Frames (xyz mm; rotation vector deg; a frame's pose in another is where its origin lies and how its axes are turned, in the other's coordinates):
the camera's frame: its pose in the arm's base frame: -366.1 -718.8 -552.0 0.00 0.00 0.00
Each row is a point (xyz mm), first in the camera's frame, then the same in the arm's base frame.
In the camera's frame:
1: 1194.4 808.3 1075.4
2: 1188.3 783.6 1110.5
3: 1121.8 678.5 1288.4
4: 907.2 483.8 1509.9
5: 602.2 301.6 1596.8
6: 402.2 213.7 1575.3
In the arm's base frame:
1: 828.3 89.5 523.4
2: 822.2 64.8 558.5
3: 755.7 -40.3 736.4
4: 541.1 -235.0 957.9
5: 236.1 -417.2 1044.8
6: 36.1 -505.1 1023.3

